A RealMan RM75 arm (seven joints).
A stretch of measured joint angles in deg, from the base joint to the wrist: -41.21 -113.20 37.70 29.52 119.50 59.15 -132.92; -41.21 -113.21 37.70 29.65 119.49 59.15 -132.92; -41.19 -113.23 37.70 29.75 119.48 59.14 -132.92; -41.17 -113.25 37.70 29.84 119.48 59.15 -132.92; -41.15 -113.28 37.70 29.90 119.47 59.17 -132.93; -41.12 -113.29 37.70 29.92 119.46 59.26 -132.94; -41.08 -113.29 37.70 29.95 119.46 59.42 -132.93; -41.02 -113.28 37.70 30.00 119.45 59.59 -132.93; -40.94 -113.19 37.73 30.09 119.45 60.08 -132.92; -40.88 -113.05 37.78 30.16 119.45 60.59 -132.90; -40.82 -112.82 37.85 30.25 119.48 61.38 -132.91; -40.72 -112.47 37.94 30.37 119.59 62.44 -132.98; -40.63 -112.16 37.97 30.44 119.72 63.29 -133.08; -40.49 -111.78 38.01 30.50 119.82 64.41 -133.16; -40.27 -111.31 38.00 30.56 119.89 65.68 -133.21; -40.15 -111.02 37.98 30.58 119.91 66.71 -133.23; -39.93 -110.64 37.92 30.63 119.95 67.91 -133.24; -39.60 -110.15 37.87 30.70 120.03 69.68 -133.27; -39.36 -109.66 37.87 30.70 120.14 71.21 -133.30; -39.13 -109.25 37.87 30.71 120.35 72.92 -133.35; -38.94 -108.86 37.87 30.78 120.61 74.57 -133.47
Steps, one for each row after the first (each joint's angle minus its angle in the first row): 0.00 -0.01 0.00 0.13 -0.01 0.00 0.00; 0.02 -0.03 0.00 0.23 -0.02 -0.01 0.00; 0.04 -0.05 0.00 0.32 -0.02 0.00 0.00; 0.06 -0.08 0.00 0.38 -0.03 0.02 -0.01; 0.09 -0.09 0.00 0.40 -0.04 0.11 -0.02; 0.13 -0.09 0.00 0.43 -0.04 0.27 -0.01; 0.19 -0.08 0.00 0.48 -0.05 0.44 -0.01; 0.27 0.01 0.03 0.57 -0.05 0.93 0.00; 0.33 0.15 0.08 0.64 -0.05 1.44 0.02; 0.39 0.38 0.15 0.73 -0.02 2.23 0.01; 0.49 0.73 0.24 0.85 0.09 3.29 -0.06; 0.58 1.04 0.27 0.92 0.22 4.14 -0.16; 0.72 1.42 0.31 0.98 0.32 5.26 -0.24; 0.94 1.89 0.30 1.04 0.39 6.53 -0.29; 1.06 2.18 0.28 1.06 0.41 7.56 -0.31; 1.28 2.56 0.22 1.11 0.45 8.76 -0.32; 1.61 3.05 0.17 1.18 0.53 10.53 -0.35; 1.85 3.54 0.17 1.18 0.64 12.06 -0.38; 2.08 3.95 0.17 1.19 0.85 13.77 -0.43; 2.27 4.34 0.17 1.26 1.11 15.42 -0.55
